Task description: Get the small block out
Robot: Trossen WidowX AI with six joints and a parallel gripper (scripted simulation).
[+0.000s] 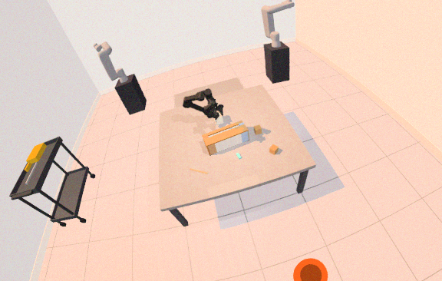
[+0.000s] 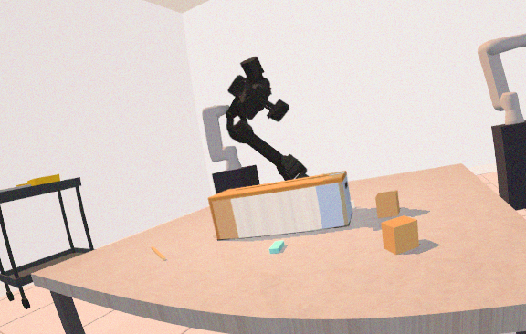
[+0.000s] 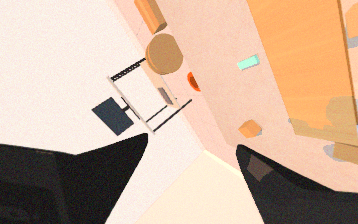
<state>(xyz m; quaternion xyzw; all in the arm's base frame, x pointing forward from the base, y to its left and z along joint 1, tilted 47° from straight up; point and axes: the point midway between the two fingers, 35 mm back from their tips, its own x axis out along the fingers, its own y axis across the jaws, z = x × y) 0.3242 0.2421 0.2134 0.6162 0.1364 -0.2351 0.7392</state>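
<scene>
My gripper tip is 7 cm past the long orange box, 1 cm to the right of it and 28 cm above it. Round my gripper tip: teal eraser: 16 cm ahead, 7 cm to the left, 34 cm below; then thin orange stick: 21 cm ahead, 29 cm to the right, 34 cm below; then tan block: 5 cm behind, 1 cm to the left, 26 cm below.
</scene>
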